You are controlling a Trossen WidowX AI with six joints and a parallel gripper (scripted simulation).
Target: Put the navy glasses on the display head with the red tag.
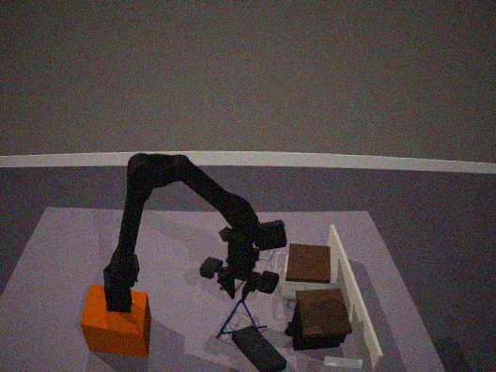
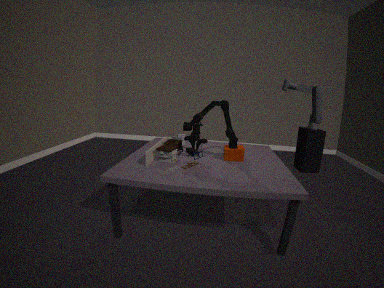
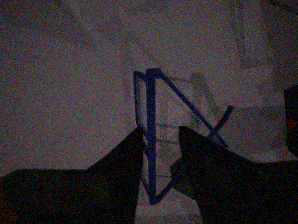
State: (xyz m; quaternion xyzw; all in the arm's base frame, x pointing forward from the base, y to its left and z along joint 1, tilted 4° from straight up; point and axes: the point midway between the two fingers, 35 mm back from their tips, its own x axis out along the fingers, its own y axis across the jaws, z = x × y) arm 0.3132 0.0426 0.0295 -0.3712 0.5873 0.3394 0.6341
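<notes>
Right now my gripper tip is 15 cm to the left of the dark flat object, 5 cm above it and 3 cm short of it. From my gripper tip the other things lie so: pale upright panel: 31 cm ahead, 2 cm to the right, 2 cm below.
</notes>
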